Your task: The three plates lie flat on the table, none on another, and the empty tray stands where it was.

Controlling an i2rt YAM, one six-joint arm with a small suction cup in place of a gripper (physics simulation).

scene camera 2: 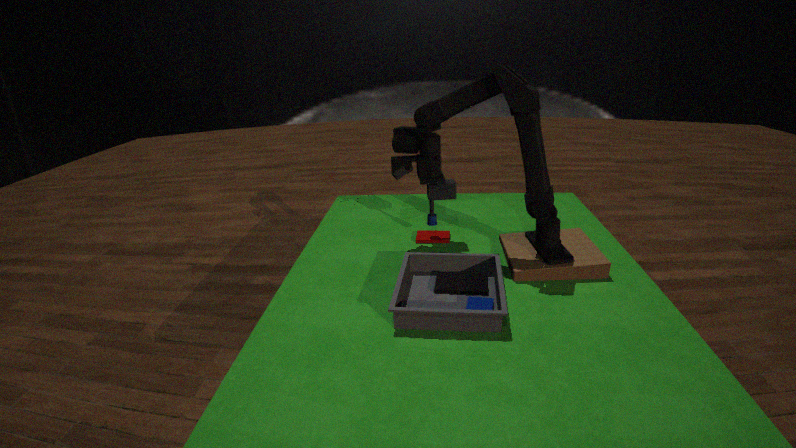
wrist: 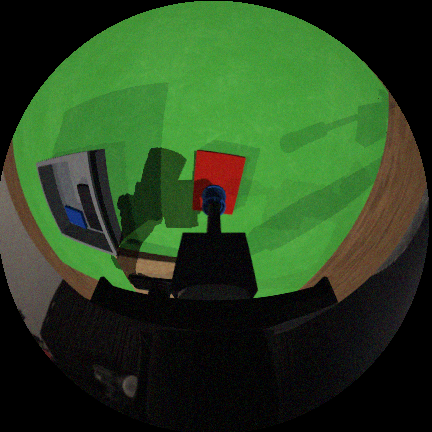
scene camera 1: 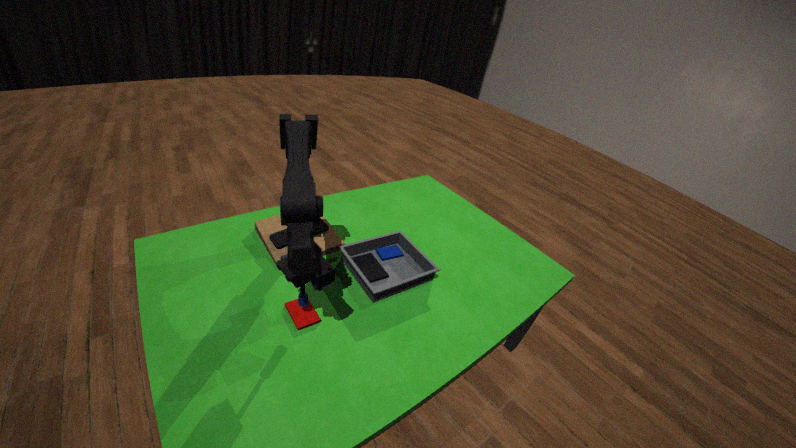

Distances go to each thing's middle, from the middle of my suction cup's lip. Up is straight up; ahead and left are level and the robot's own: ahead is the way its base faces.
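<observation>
The black plate [scene camera 2: 446,282] is 260 mm to the left of my suction cup, 50 mm behind it and 50 mm below it. The red plate [wrist: 211,167] is 50 mm below my suction cup, and going by their middles, it's the nearest to my suction cup of the things named here. And then my suction cup is 320 mm to the right of the grey tray [scene camera 2: 414,304], 30 mm above it and 20 mm past it.
</observation>
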